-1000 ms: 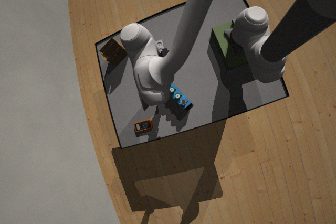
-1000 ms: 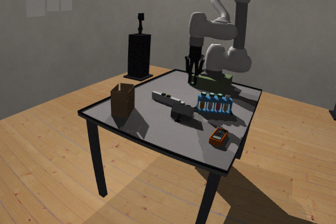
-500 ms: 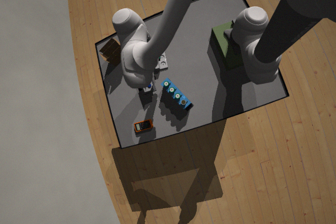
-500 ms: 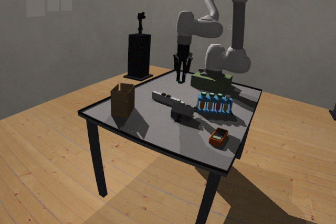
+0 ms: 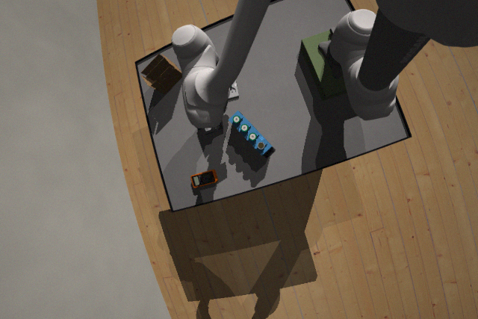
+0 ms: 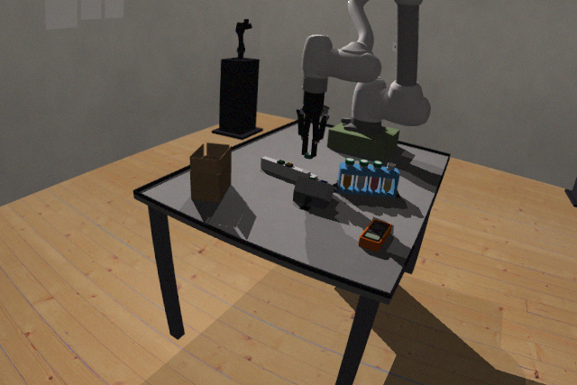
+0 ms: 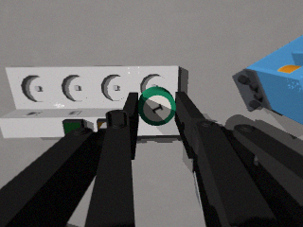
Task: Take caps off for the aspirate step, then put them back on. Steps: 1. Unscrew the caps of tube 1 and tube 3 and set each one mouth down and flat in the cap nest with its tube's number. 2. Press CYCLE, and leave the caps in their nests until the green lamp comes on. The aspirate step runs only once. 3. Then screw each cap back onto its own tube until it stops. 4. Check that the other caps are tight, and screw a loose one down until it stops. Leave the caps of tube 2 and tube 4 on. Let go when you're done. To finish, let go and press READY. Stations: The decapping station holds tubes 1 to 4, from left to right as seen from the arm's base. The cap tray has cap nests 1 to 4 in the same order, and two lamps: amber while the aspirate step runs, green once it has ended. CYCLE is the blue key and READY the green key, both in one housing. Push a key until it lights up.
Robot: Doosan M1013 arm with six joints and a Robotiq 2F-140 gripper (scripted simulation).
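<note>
The cap 2 lies 3 cm behind my hand, 26 cm to the left of it and 1 cm below it. The rest, counted from my hand: green key: 13 cm ahead, 8 cm to the left, 6 cm below; cap 1: 3 cm below; blue key: 13 cm ahead, 12 cm to the left, 6 cm below.
</note>
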